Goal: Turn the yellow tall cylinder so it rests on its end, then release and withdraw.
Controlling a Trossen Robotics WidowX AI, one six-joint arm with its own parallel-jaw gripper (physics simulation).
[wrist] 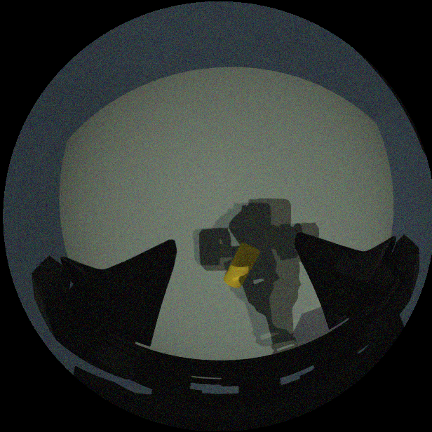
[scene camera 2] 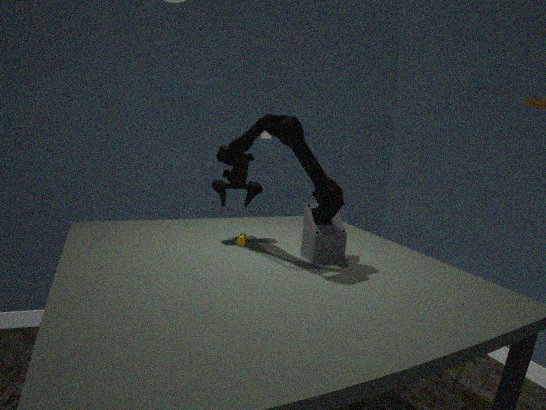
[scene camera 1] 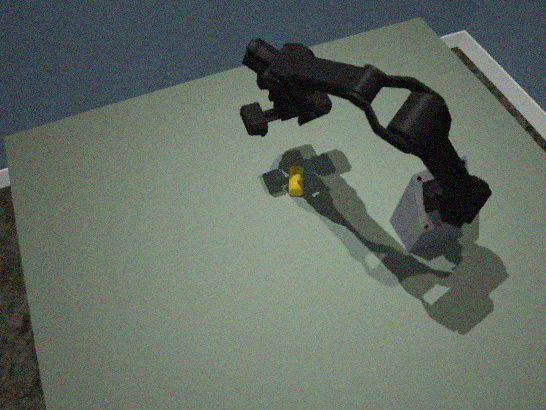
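The yellow cylinder [scene camera 1: 296, 181] [scene camera 2: 241, 240] [wrist: 242, 265] lies on its side on the table, partly in the arm's shadow. In the wrist view it lies at a slant, between the two fingers' outlines, with its upper half darker. My gripper [scene camera 1: 280, 127] [scene camera 2: 235, 205] [wrist: 237, 243] is open and empty. It points down and hangs well above the cylinder, with a gap between the fingertips and the table in scene camera 2. The fingers do not touch the cylinder.
The pale green table [scene camera 1: 150, 280] [scene camera 2: 150, 320] [wrist: 150, 150] bears the arm's grey base [scene camera 1: 411, 215] [scene camera 2: 324, 245], to the right of the cylinder in both scene views. The arm's dark shadow stretches from the base to the cylinder. The table's far edge lies beyond the gripper.
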